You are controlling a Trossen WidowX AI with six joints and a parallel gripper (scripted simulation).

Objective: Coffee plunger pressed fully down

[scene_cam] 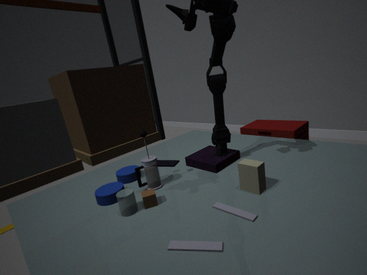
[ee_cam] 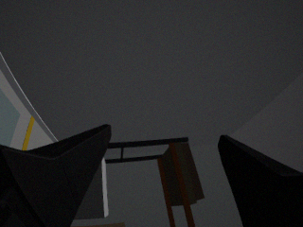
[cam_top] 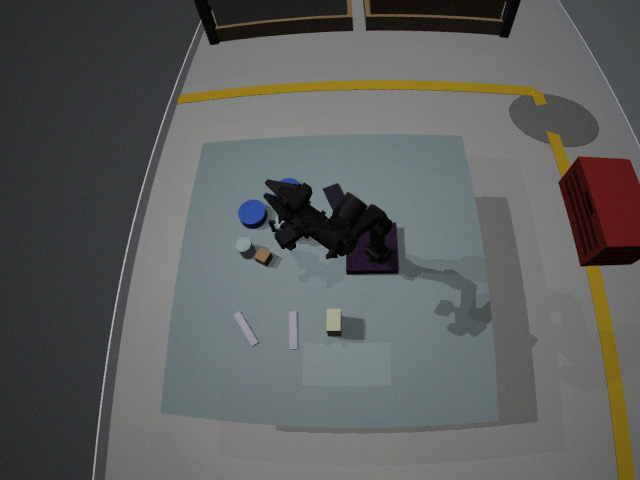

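My gripper tip is 590 mm above the coffee press, 230 mm to the left of it and 40 mm short of it. From my gripper tip the other things lie so: brown cube 690 mm below, 140 mm to the right, 140 mm ahead.
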